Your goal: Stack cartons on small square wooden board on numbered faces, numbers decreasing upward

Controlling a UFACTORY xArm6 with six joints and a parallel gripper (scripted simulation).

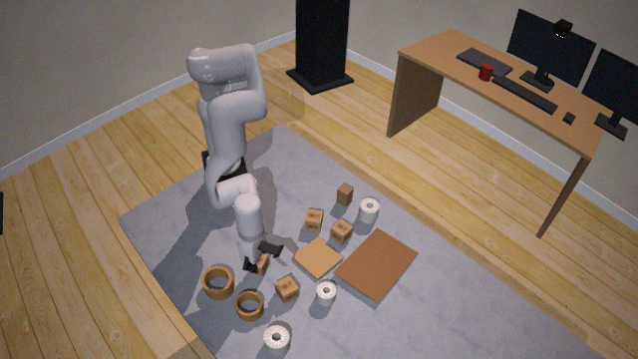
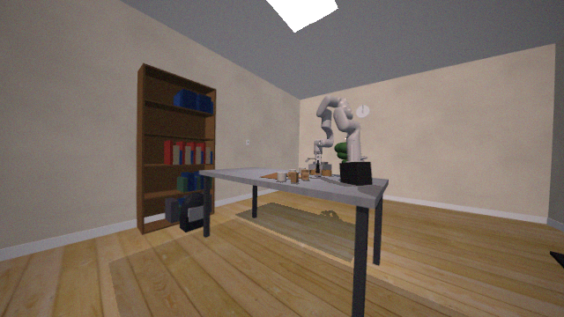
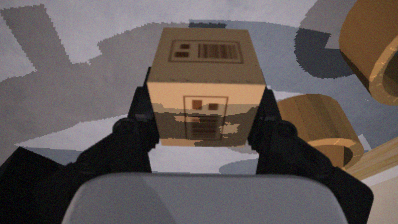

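Right now my hand is 19 cm to the right of the square wooden board, 6 cm short of it and 5 cm above it. Also, from my hand: carton 12 cm ahead, 4 cm to the left, 3 cm below.
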